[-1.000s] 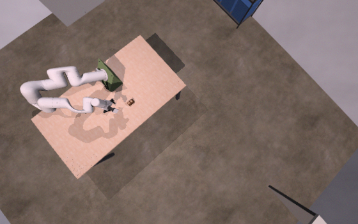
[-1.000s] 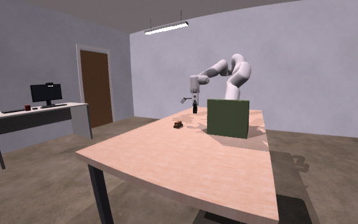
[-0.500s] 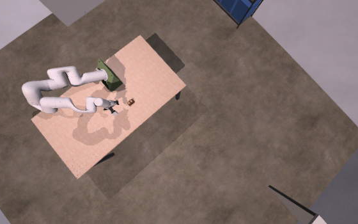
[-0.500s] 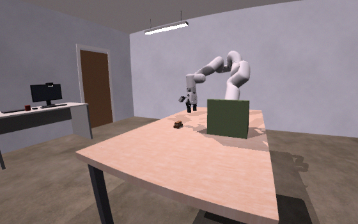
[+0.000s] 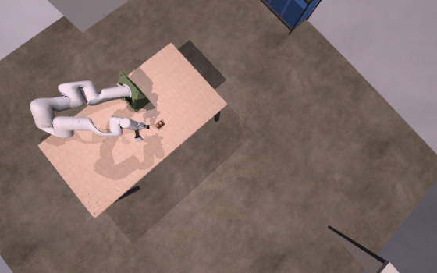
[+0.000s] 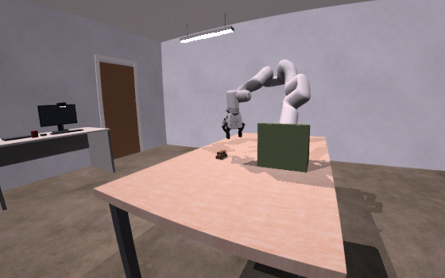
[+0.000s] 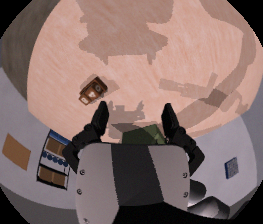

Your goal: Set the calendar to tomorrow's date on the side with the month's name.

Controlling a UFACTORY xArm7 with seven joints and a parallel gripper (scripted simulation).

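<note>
The digit cube lies 40 mm ahead of my hand, 90 mm to the left of it and 90 mm below it. The rest, counted from my hand: tray: 40 mm ahead, 110 mm to the left, 100 mm below; then calendar cube: 50 mm ahead, 130 mm to the left, 90 mm below.
</note>
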